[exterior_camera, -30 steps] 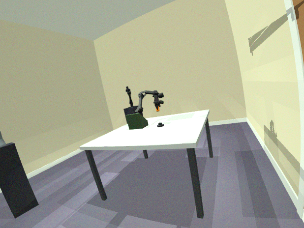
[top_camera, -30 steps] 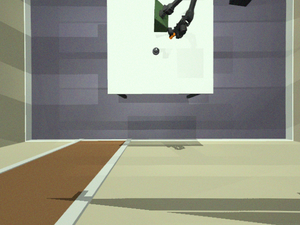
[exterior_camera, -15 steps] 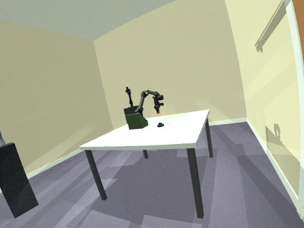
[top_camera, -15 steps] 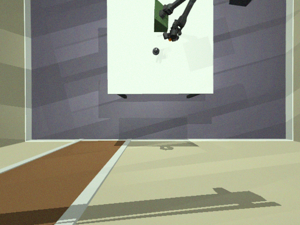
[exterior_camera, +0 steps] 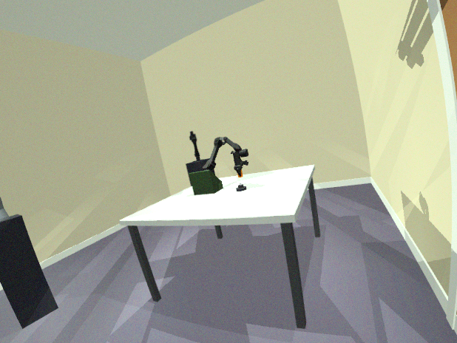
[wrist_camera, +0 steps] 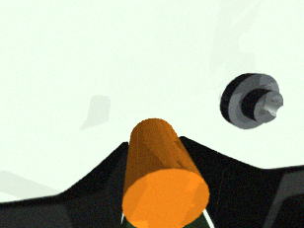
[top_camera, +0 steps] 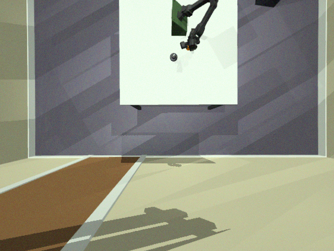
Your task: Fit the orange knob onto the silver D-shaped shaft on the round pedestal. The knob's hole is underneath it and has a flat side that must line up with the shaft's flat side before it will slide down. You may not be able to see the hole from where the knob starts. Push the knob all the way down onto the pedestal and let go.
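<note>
Now: the pedestal 140 mm to the right of my gripper tip, 70 mm ahead of it and 60 mm below it. Round my gripper tip: orange knob: 30 mm above.
</note>
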